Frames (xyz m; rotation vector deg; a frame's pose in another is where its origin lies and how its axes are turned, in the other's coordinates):
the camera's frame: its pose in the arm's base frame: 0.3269 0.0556 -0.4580 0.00 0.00 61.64
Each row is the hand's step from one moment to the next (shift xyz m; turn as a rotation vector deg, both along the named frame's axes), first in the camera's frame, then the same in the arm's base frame.
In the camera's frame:
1: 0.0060 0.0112 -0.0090 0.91 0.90 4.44
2: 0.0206 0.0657 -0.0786 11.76 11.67 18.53
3: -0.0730 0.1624 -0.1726 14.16 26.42 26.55
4: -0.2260 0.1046 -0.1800 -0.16 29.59 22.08
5: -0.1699 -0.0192 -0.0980 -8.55 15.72 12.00
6: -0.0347 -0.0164 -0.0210 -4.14 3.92 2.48
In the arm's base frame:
1: -0.0070 0.0106 -0.0090 -0.36 1.23 4.44
2: -0.0480 0.0493 -0.0786 -4.68 15.89 18.53
3: -0.1776 0.0129 -0.1726 -16.52 25.01 26.55
4: -0.1994 -0.1492 -0.1800 -26.11 13.91 22.08
5: -0.0638 -0.1586 -0.0980 -17.89 -0.06 12.00
6: -0.0021 -0.0383 -0.0210 -5.42 -1.78 2.48

